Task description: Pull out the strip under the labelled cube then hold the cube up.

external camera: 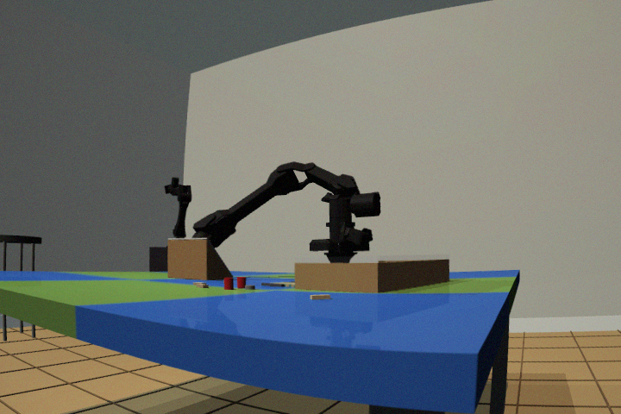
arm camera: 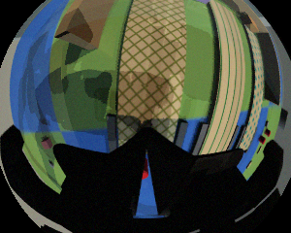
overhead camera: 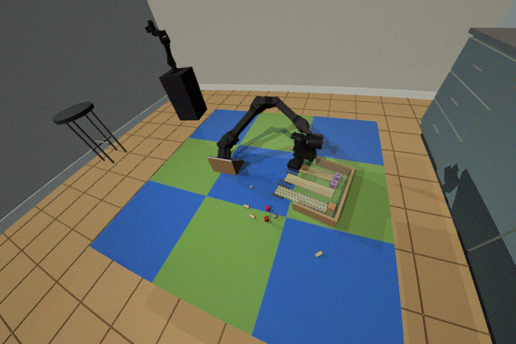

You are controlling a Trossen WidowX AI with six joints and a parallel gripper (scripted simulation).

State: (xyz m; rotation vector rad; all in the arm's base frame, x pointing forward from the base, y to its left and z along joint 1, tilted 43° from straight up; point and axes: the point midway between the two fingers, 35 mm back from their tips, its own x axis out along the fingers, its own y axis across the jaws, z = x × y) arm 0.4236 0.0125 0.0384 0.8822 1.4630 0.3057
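Now: the cross-hatched strip 9 cm ahead of my gripper tip and 3 cm to the right of it. Also, from my gripper tip: grey piece (9 cm behind, 32 cm to the right).
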